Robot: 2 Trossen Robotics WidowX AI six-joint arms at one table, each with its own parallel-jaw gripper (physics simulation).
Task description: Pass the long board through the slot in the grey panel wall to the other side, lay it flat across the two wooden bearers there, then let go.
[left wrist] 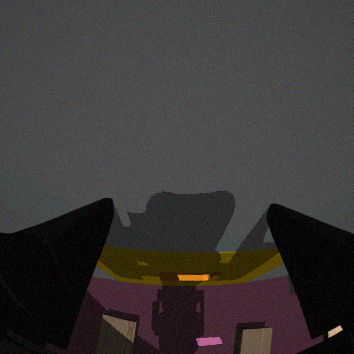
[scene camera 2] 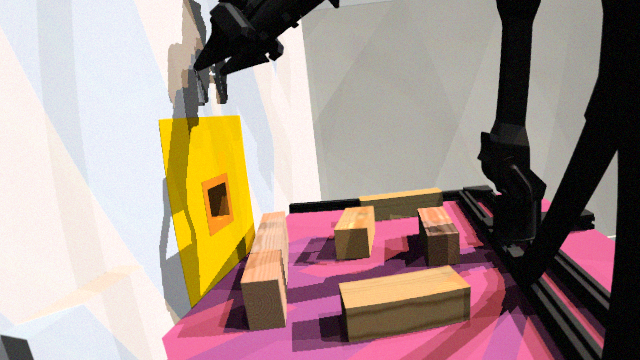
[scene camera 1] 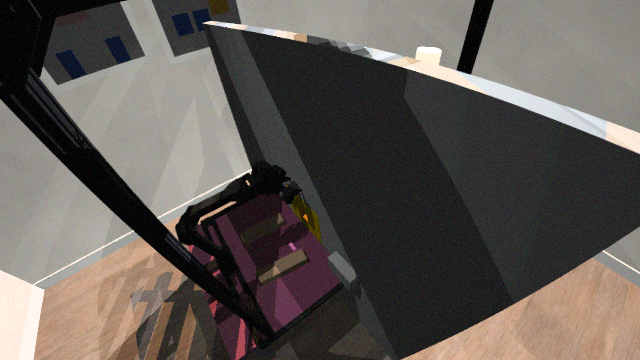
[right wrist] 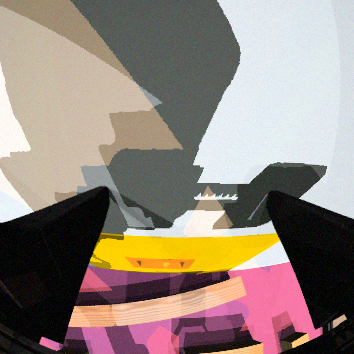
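Pixels of known places: left gripper, fingertip midpoint: (left wrist: 194, 210) (scene camera 1: 295, 184); right gripper, fingertip midpoint: (scene camera 2: 209, 71) (right wrist: 191, 197); left arm's base at its link origin: (scene camera 1: 229, 269); right arm's base at its link origin: (scene camera 2: 518, 235).
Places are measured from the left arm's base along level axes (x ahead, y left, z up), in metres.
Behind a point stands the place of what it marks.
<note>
The long board (scene camera 2: 265, 270) {z 0.038, x 0.594, y -0.166 m} (right wrist: 160, 305) {z 0.037, x 0.549, y -0.020 m} lies along the foot of the pale side of the panel wall (scene camera 1: 350, 150) {z 0.666, x 0.433, y -0.338 m} (scene camera 2: 100, 100) {z 0.237, x 0.482, y -0.257 m}. The orange-edged slot (scene camera 2: 220, 226) {z 0.055, x 0.484, y -0.029 m} (left wrist: 193, 277) {z 0.063, x 0.435, y -0.031 m} (right wrist: 150, 262) {z 0.063, x 0.478, y -0.037 m} is in a yellow plate (scene camera 2: 215, 145) {z 0.171, x 0.483, y -0.004 m} on the wall. Two wooden bearers (scene camera 1: 262, 227) {z 0.019, x 0.238, y 0.100 m} (scene camera 1: 283, 266) {z 0.019, x 0.215, y -0.155 m} lie apart on the dark side; their parts show in the left wrist view. My left gripper (scene camera 1: 296, 191) {z 0.291, x 0.431, y 0.000 m} (left wrist: 194, 210) {z 0.291, x 0.431, y 0.000 m} is open and empty, near the wall above the plate. My right gripper (scene camera 2: 213, 102) (right wrist: 191, 197) {z 0.283, x 0.484, y 0.000 m} is open and empty, close to the wall above the plate's top edge.
On the pink table top lie more wooden blocks (scene camera 2: 355, 232) {z 0.022, x 0.673, y 0.020 m} (scene camera 2: 439, 235) {z 0.024, x 0.791, y -0.035 m} (scene camera 2: 405, 305) {z 0.012, x 0.741, y -0.212 m}, and one (scene camera 2: 400, 204) {z 0.009, x 0.741, y 0.241 m} by the far black rail. A light grey block (scene camera 1: 341, 267) {z 0.081, x 0.399, y -0.344 m} sits against the wall. Black frame bars (scene camera 2: 565, 320) {z -0.005, x 0.890, y -0.245 m} run at the right in scene camera 2.
</note>
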